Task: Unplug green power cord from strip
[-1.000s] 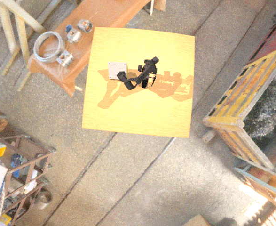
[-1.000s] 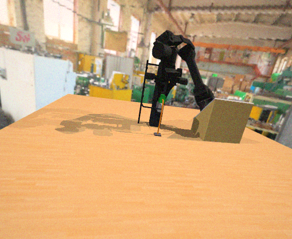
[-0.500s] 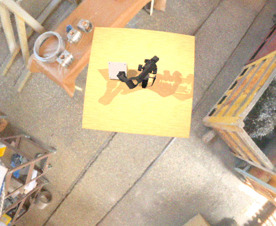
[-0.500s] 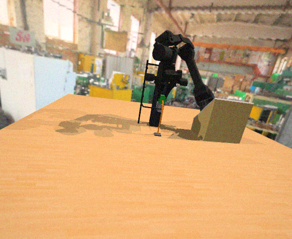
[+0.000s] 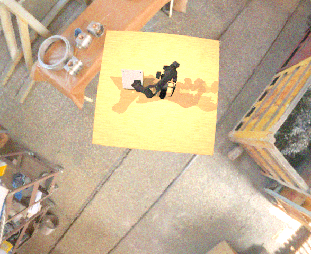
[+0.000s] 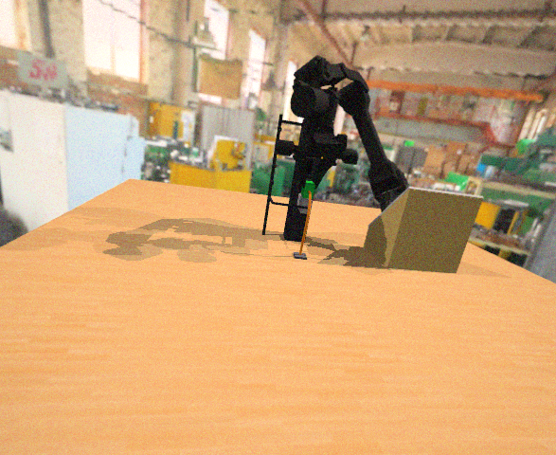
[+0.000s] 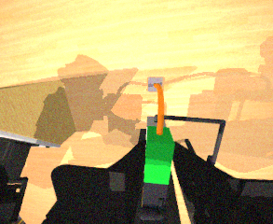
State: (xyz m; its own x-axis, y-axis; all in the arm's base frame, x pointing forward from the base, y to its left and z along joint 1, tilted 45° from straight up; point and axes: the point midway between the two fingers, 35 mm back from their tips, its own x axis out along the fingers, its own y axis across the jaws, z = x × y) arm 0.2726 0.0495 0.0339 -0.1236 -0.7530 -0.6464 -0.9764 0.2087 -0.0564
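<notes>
Now: gripper tip 30 mm to the left of the green plug.
</notes>
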